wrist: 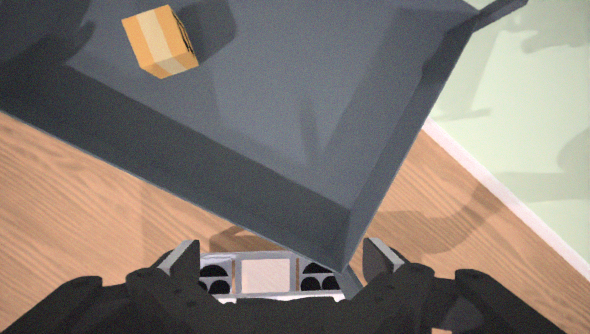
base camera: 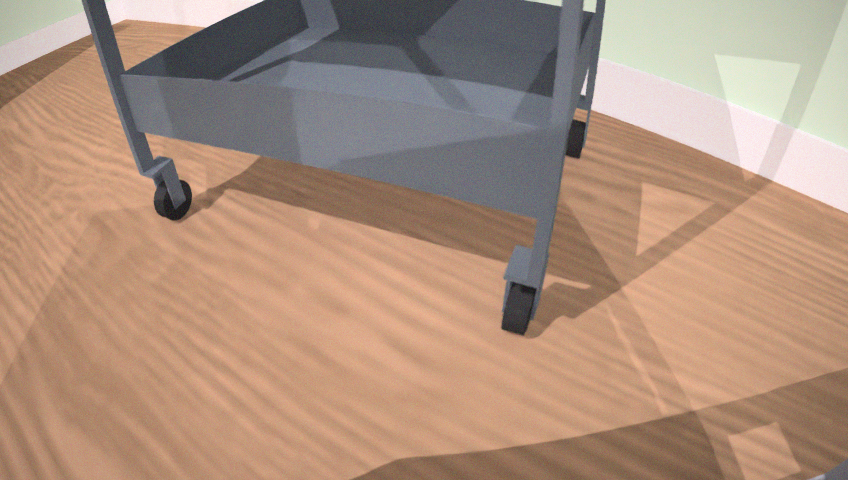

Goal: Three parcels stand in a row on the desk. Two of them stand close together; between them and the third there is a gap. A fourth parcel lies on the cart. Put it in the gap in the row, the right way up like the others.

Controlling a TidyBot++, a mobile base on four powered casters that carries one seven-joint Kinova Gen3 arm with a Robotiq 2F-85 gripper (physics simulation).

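An orange parcel with a pale tape band lies in the top tray of the grey cart, at the upper left of the wrist view. Dark marks show on its right side. My gripper is open, with nothing between its fingers. It hangs above the near corner of the cart's tray, well away from the parcel. The desk and the three parcels in the row do not show in these views.
The cart's raised tray walls meet at a corner close below the gripper. Its near wheels stand on the wooden floor. A pale green wall with a white skirting board stands behind and to the right of the cart. Part of the robot's base shows below the gripper.
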